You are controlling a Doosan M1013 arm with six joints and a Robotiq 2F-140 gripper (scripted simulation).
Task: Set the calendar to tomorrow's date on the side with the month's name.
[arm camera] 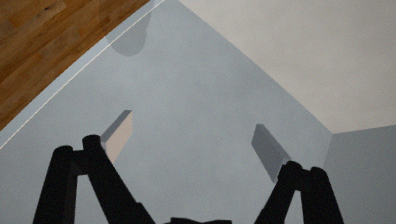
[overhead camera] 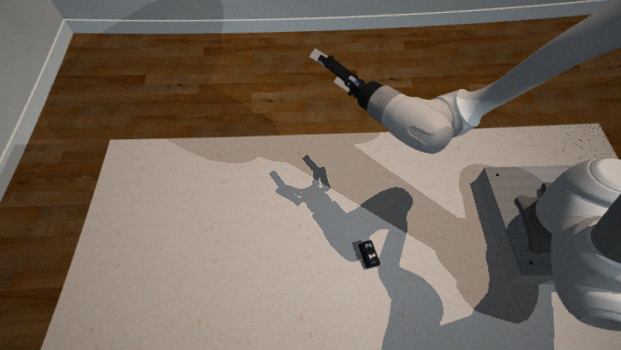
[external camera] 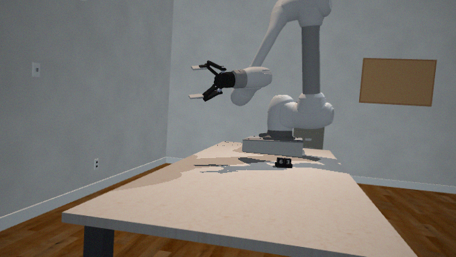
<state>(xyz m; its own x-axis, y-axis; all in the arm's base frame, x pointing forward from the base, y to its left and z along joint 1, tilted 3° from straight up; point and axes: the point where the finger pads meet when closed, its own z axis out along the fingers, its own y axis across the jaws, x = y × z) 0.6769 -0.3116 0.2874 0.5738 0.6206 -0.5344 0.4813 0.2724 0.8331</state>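
Right now the black cube is 40 cm to the left of my hand, 34 cm below it and 15 cm behind it. Also, from my hand: black tray: 42 cm to the left, 35 cm below, 15 cm behind.
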